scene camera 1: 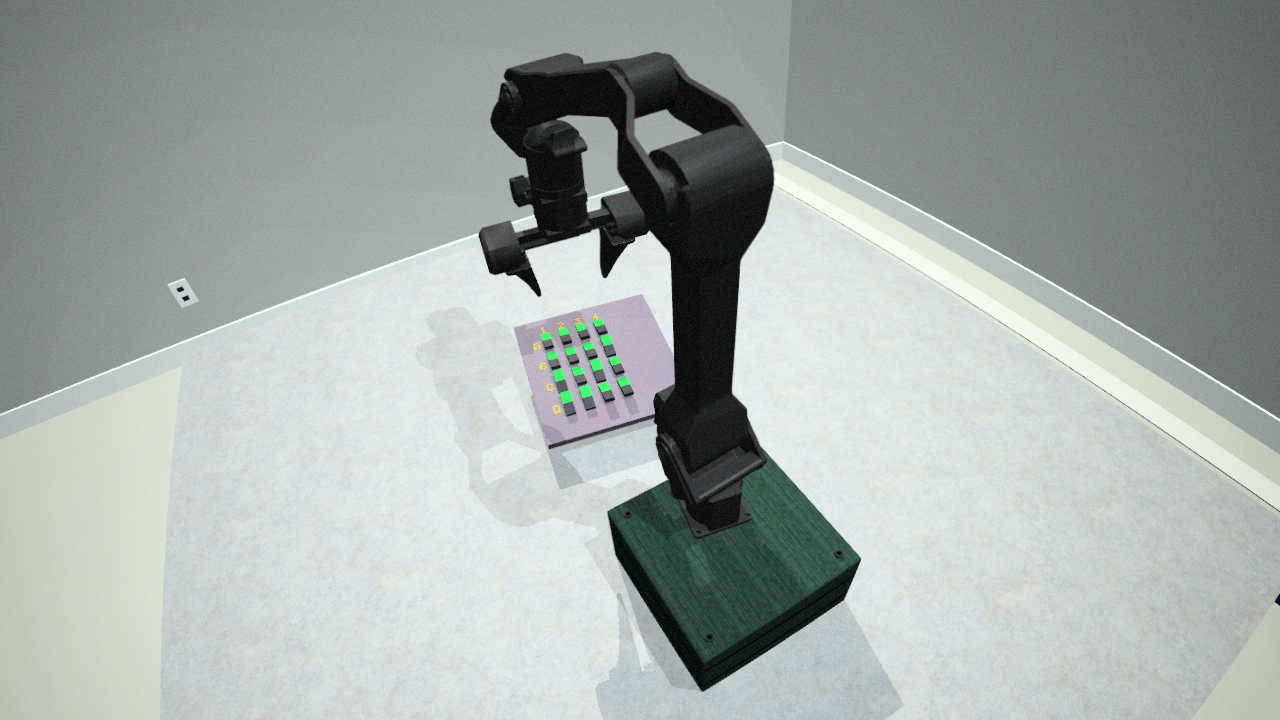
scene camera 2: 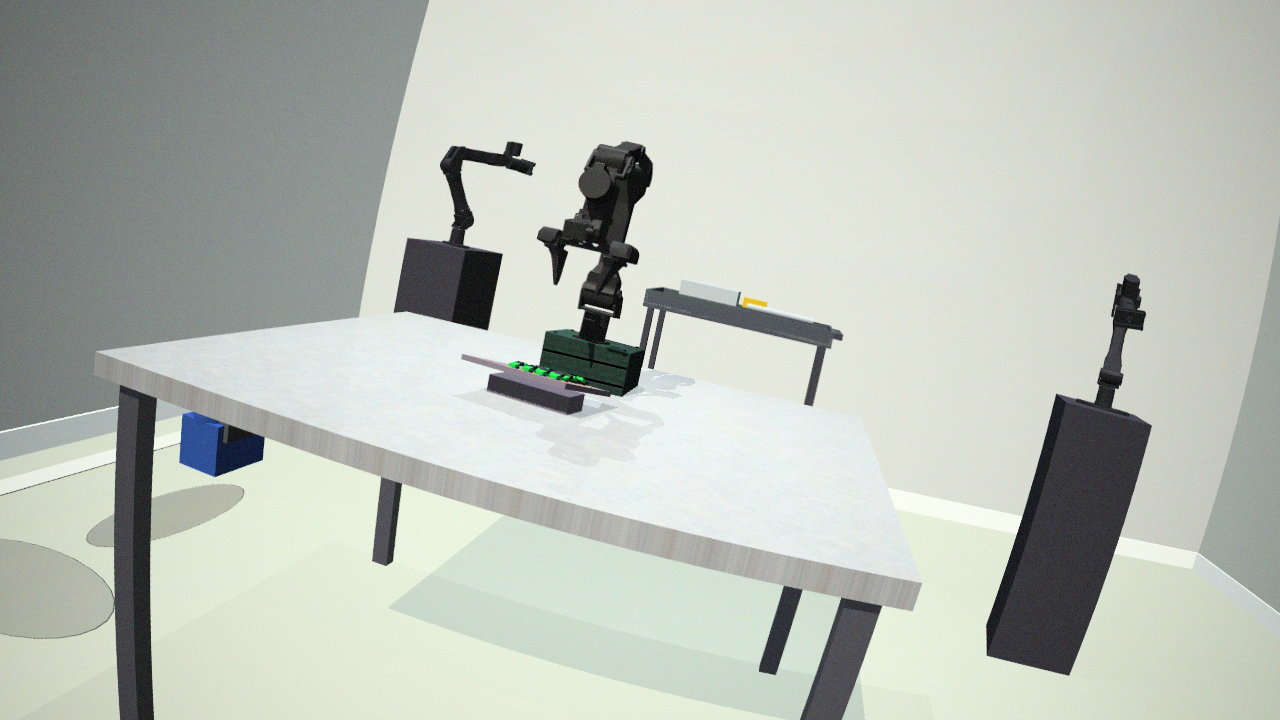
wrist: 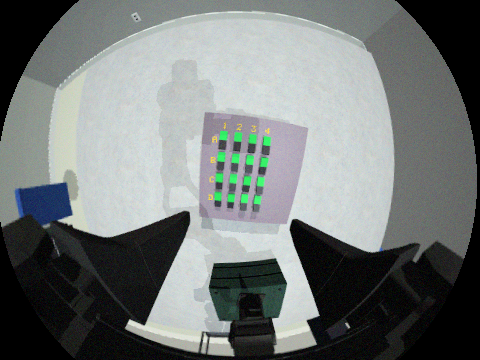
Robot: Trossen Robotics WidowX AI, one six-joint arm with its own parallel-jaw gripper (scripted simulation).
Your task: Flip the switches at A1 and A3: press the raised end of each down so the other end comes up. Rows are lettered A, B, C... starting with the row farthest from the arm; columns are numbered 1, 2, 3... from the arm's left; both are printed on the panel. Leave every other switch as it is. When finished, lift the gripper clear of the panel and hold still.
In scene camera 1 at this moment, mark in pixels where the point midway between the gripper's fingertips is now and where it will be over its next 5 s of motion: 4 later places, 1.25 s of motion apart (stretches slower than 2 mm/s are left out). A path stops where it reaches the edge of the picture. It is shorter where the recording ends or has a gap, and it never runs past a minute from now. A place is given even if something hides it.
My gripper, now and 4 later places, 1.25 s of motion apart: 571,285; 545,335; 547,342; 548,333; 582,323
